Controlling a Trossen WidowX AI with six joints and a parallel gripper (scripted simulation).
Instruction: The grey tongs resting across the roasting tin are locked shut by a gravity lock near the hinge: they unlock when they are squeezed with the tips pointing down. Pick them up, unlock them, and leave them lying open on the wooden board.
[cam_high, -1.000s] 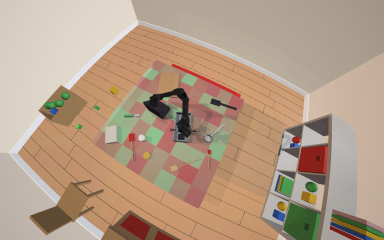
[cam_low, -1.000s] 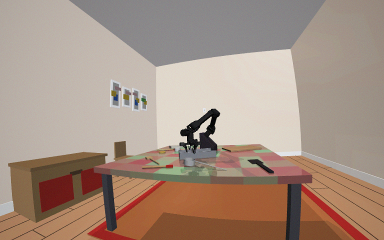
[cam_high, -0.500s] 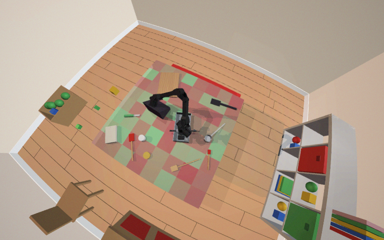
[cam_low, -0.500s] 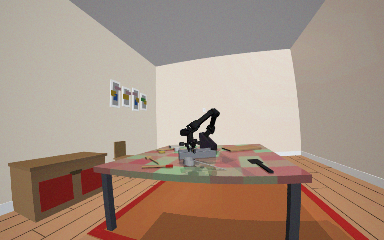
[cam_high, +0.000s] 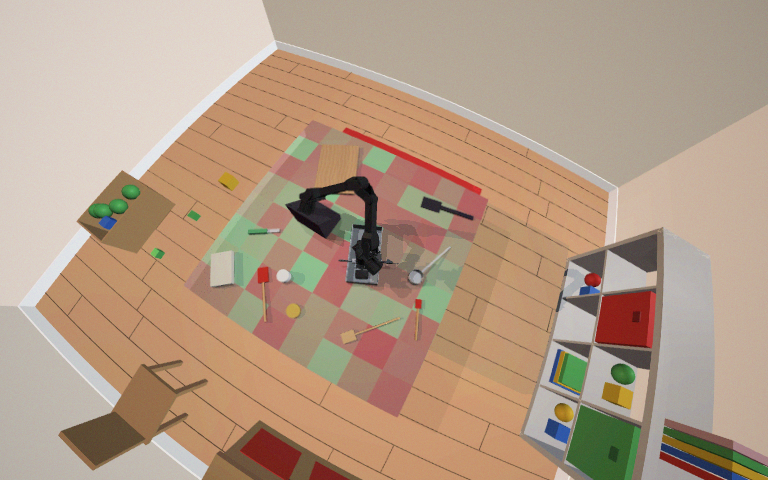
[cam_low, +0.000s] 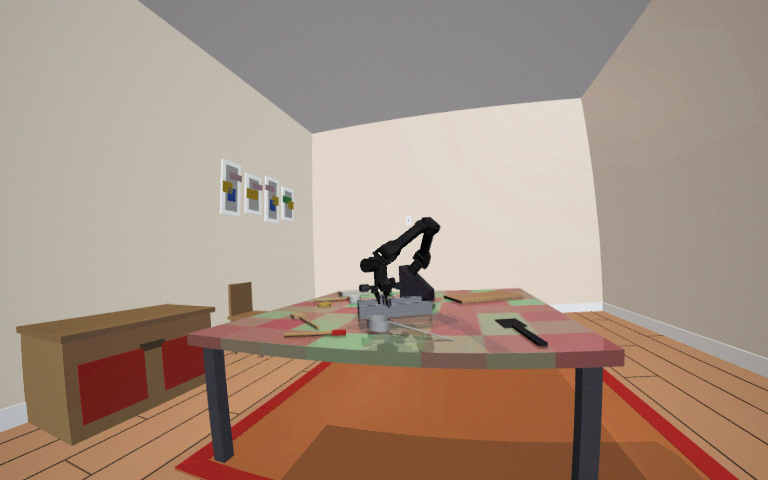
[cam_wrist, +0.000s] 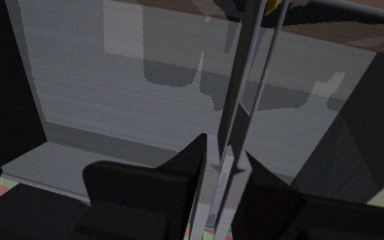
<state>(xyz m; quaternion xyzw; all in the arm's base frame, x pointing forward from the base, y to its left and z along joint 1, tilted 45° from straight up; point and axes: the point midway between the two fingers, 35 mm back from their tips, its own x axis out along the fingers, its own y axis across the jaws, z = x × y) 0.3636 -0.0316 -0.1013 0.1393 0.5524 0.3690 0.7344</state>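
Right now the grey roasting tin is 1 cm behind my gripper tip and 5 cm to the left of it. The rest, counted from my gripper tip: green-handled knife (57 cm behind, 6 cm to the right, 2 cm below); then yellow-dark lock piece (8 cm ahead, 3 cm to the left, 4 cm above); then black spatula (29 cm ahead, 50 cm to the left, 3 cm below).
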